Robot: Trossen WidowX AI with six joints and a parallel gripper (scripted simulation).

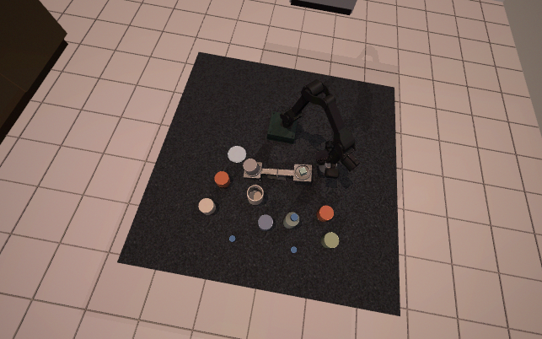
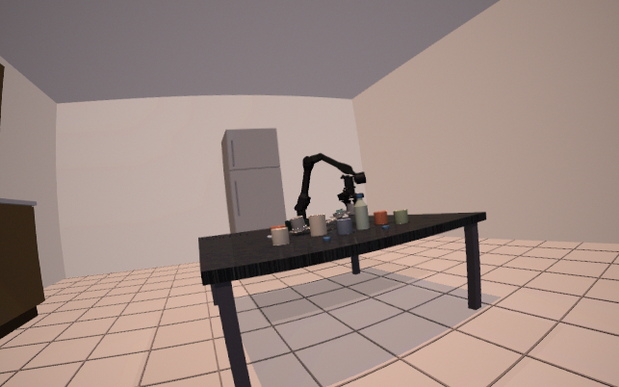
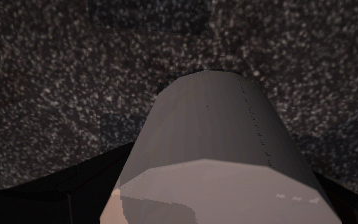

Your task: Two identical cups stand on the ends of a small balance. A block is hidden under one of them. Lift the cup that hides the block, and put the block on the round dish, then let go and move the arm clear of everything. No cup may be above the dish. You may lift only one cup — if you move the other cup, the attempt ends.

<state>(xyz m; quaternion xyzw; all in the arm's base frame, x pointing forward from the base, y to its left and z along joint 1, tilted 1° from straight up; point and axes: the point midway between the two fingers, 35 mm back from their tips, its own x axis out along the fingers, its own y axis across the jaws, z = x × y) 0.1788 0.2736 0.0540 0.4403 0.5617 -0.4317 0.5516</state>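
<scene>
Right now my gripper tip is 2 cm to the right of the grey cup and 1 cm below it. From my gripper tip the other things lie so: balance (11 cm ahead, 23 cm to the right, 5 cm below); then pale green block (8 cm ahead, 11 cm to the right, 1 cm above); then bottle (33 cm ahead, 9 cm to the right, 4 cm above).
</scene>
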